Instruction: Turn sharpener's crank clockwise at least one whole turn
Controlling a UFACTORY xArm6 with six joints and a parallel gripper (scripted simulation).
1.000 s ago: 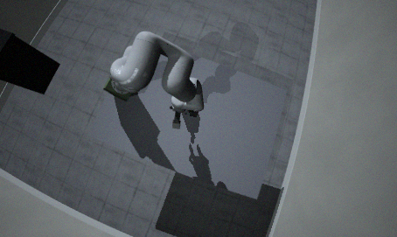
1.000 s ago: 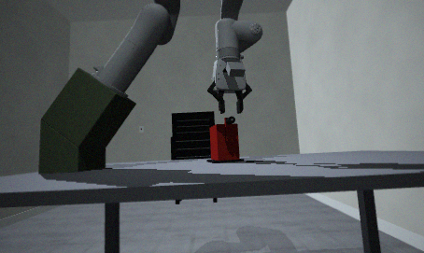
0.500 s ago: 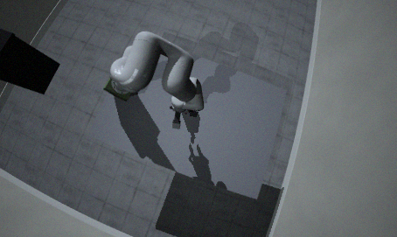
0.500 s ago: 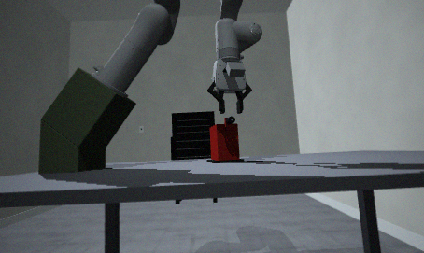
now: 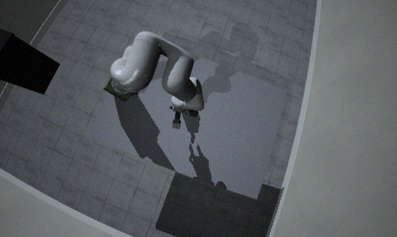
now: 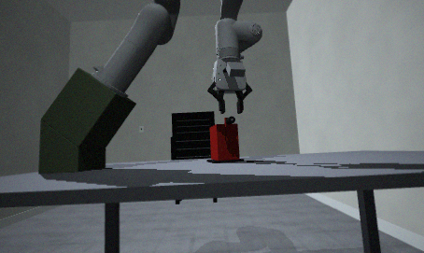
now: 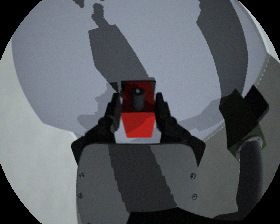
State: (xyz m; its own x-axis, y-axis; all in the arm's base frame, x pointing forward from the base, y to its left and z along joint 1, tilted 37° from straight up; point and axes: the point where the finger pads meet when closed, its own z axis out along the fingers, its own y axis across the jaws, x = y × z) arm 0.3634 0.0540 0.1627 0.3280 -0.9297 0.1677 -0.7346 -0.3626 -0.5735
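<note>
Now: hand 40 mm above the crank knob, 20 mm to the right of it and 10 mm past it.
</note>
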